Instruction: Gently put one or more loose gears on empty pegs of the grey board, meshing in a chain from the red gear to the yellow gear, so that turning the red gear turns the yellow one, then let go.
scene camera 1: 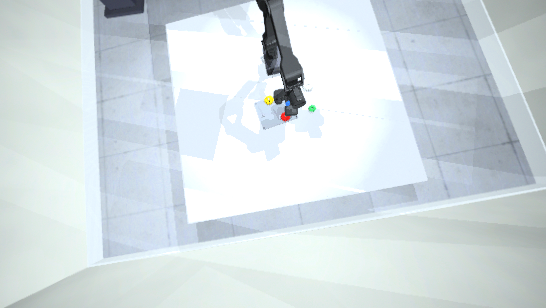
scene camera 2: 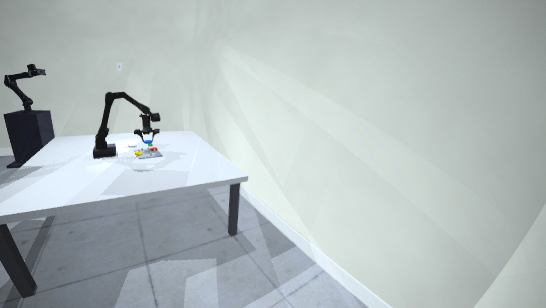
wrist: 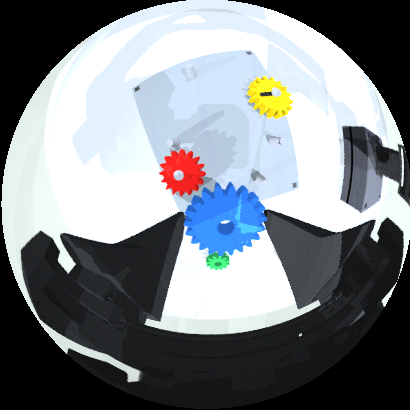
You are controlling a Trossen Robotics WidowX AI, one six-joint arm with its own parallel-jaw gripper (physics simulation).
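Places are measured from the arm's base along level axes (x right, y up, z back), in millimetres.
Where they show: gripper, fingertip midpoint: [scene camera 1: 290, 104] [scene camera 2: 148, 142] [wrist: 224, 215]; arm's base at its link origin: [scene camera 1: 271, 54] [scene camera 2: 101, 148].
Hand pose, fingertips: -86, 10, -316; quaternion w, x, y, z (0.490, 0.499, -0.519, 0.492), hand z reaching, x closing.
Note:
Things, the pixels of their top centre, and the offset from my fingertips, as dx, dy, dz. Level surfaces: height alone.
- blue gear at its top centre: [wrist: 225, 227] [scene camera 1: 291, 103] [scene camera 2: 148, 140] -6, +8, +0
- grey board at its top centre: [wrist: 225, 116] [scene camera 1: 275, 107] [scene camera 2: 146, 149] +83, -36, +6
- red gear at its top centre: [wrist: 179, 174] [scene camera 1: 285, 115] +28, -41, -44
- yellow gear at its top centre: [wrist: 274, 92] [scene camera 1: 268, 99] [scene camera 2: 138, 152] +118, -41, +62
- small green gear at its top centre: [wrist: 217, 263] [scene camera 1: 312, 107] [scene camera 2: 150, 143] -125, -49, -6
- pale gear at its top centre: [scene camera 1: 308, 84] -112, -49, +134
- white table at its surface level: dy -66
My gripper [scene camera 1: 288, 104] [scene camera 2: 147, 140] [wrist: 224, 215] is shut on the blue gear [scene camera 1: 288, 103] [scene camera 2: 148, 142] [wrist: 212, 210], held roughly flat above the table. In the wrist view the blue gear covers the near corner of the grey board [scene camera 1: 268, 121] [scene camera 2: 151, 156] [wrist: 215, 90]. The red gear [scene camera 1: 285, 117] [scene camera 2: 154, 149] [wrist: 191, 162] and yellow gear [scene camera 1: 268, 100] [scene camera 2: 138, 153] [wrist: 260, 102] sit on board pegs, apart. Bare pegs show, including a peg [wrist: 190, 72] at the far side and a peg [wrist: 257, 175] near the blue gear. The small green gear [scene camera 1: 312, 108] [scene camera 2: 150, 145] [wrist: 218, 261] lies off the board.
A pale gear [scene camera 1: 308, 88] lies on the white table [scene camera 1: 350, 150] [scene camera 2: 200, 165], faint against it. The arm's base [scene camera 2: 104, 151] [wrist: 361, 170] stands beyond the board's yellow-gear side. Another arm [scene camera 2: 19, 87] stands on a dark pedestal [scene camera 2: 30, 135] behind the table.

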